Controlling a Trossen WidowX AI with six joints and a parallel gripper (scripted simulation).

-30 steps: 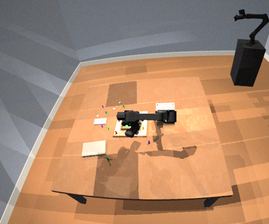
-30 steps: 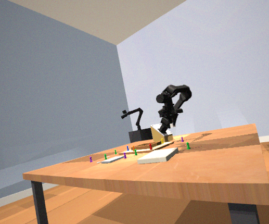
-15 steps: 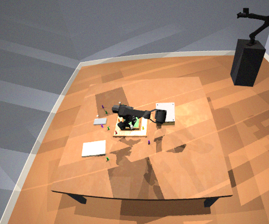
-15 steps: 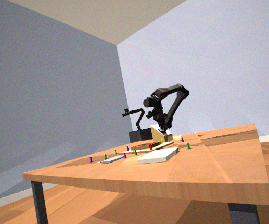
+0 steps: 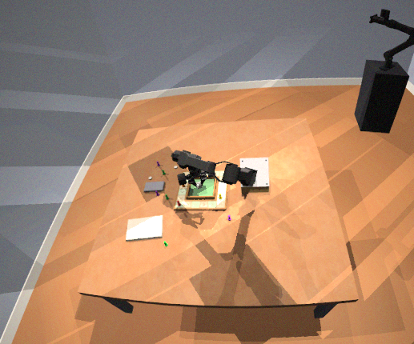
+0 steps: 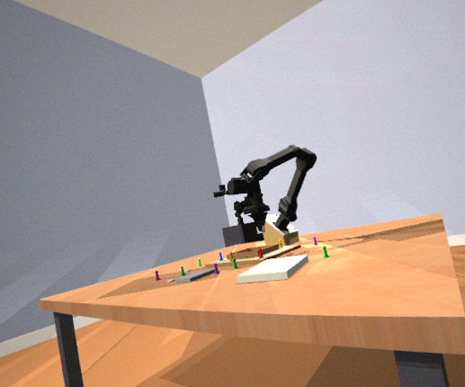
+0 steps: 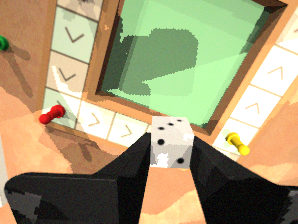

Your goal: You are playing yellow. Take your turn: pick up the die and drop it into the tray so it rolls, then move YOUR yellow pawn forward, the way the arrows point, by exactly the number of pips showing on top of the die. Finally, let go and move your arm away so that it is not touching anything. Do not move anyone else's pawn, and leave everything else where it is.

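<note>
Right now my gripper tip is 100 mm past the yellow pawn and 70 mm above it. Also, from my gripper tip: green tray (90 mm below, 60 mm to the right, 10 mm ahead); red pawn (110 mm ahead, 70 mm to the left, 70 mm below); white die (right at my gripper tip).
</note>
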